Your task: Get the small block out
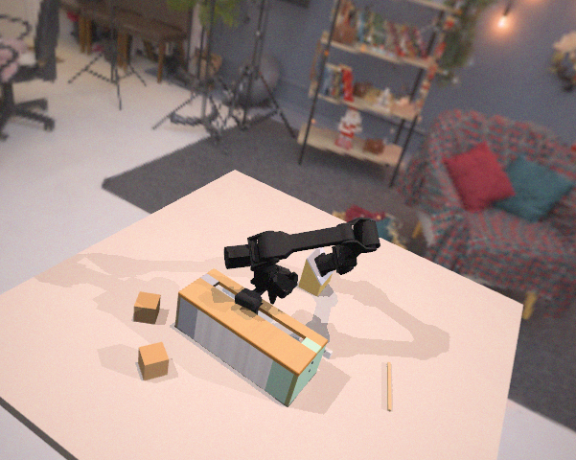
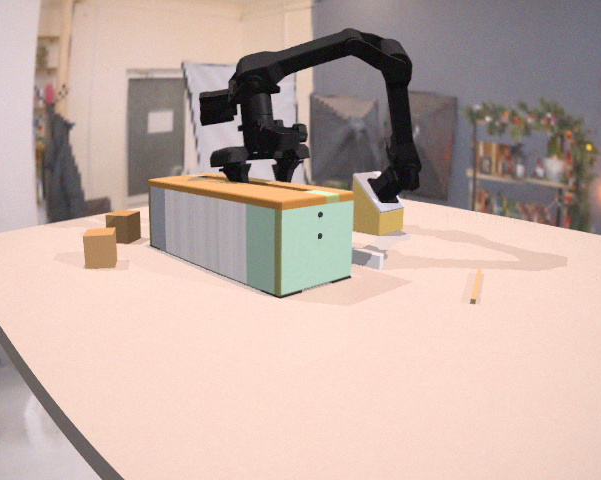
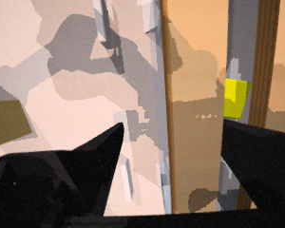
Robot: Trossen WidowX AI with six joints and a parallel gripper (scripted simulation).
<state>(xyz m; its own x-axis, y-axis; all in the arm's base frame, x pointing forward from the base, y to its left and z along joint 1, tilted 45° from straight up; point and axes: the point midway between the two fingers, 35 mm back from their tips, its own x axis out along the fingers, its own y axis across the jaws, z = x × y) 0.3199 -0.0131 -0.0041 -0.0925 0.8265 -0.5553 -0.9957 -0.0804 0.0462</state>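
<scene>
My gripper tip is 30 mm short of the box, 10 mm to the right of it and 30 mm above it. The rest, counted from my gripper tip: thin wooden stick: 110 mm behind, 370 mm to the left, 80 mm below; yellow block: 60 mm ahead, 20 mm to the left.
</scene>
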